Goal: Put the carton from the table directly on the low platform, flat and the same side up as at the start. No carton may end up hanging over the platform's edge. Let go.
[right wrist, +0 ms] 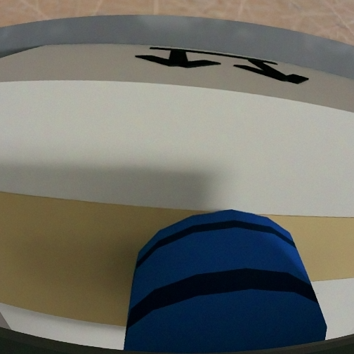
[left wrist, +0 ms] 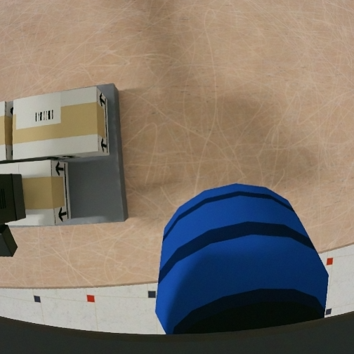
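A white carton with tan tape [left wrist: 37, 192] [right wrist: 125, 125] lies flat, tape side up, at the near side of the low grey platform [left wrist: 97, 190] [right wrist: 175, 30]. In the left wrist view its near edge lies about along the platform's near edge. I cannot tell whether its underside touches the platform. My right gripper, a blue suction cup [right wrist: 227, 280], sits against the carton's top and holds it. The carton's left part is hidden in the left wrist view. My left gripper, a blue suction cup [left wrist: 242, 260], is open, with no carton on it, over the table right of the platform.
A second taped carton [left wrist: 75, 140] lies on the platform's far side, very close to the held one. Part of another carton [left wrist: 4, 130] shows left of it. The right arm's dark tool part [left wrist: 11, 197] covers the left edge. Tiled floor [left wrist: 65, 310] lies past the table's edge.
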